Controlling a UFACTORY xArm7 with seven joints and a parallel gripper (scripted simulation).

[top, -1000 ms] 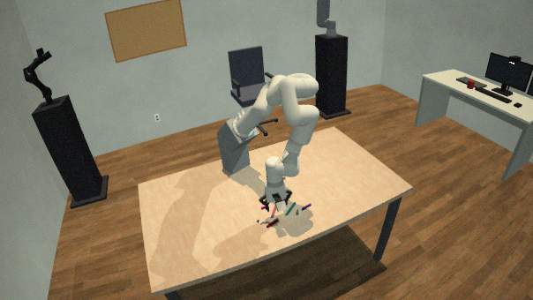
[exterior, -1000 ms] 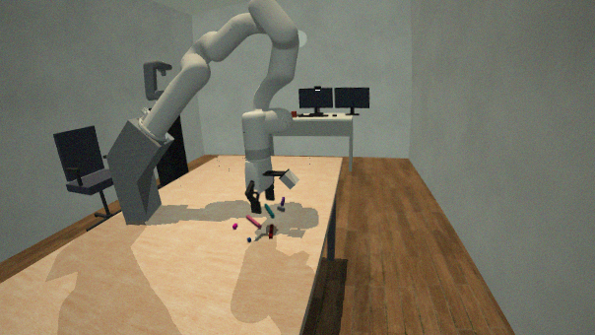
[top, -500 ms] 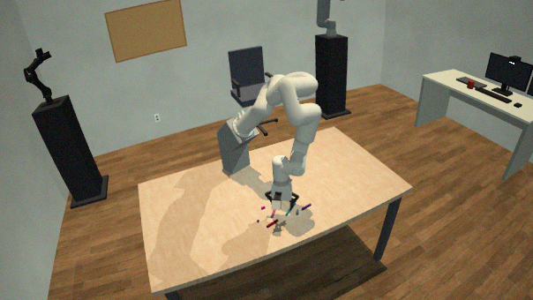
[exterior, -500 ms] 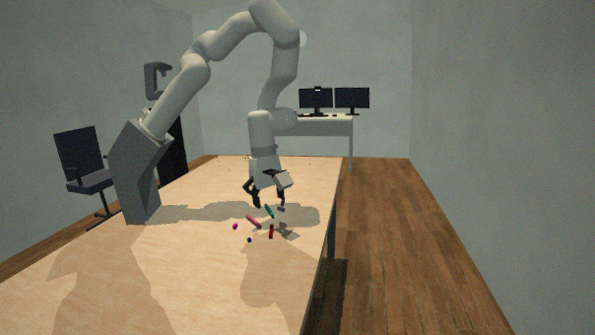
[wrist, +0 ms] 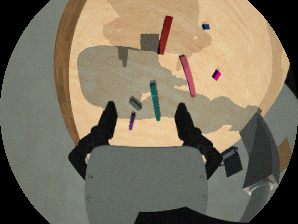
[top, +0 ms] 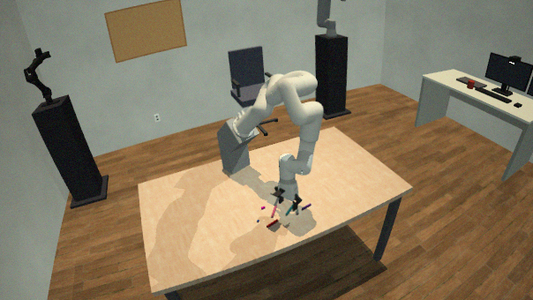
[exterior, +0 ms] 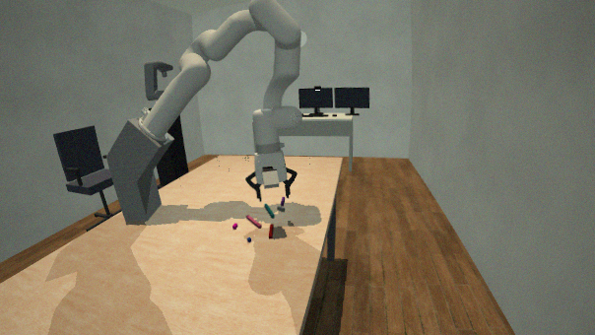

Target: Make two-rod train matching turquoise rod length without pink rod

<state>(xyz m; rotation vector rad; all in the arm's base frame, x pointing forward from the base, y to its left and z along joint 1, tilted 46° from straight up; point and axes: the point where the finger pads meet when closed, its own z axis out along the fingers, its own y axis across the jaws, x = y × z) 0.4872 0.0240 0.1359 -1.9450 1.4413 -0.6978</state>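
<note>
Now: the grey rod 50 mm to the left of my hand and 80 mm below it. The rest, counted from my hand: pink rod (60 mm behind, 50 mm to the right, 80 mm below); turquoise rod (40 mm behind, 30 mm to the left, 80 mm below); red rod (20 mm ahead, 100 mm to the right, 80 mm below).
</note>
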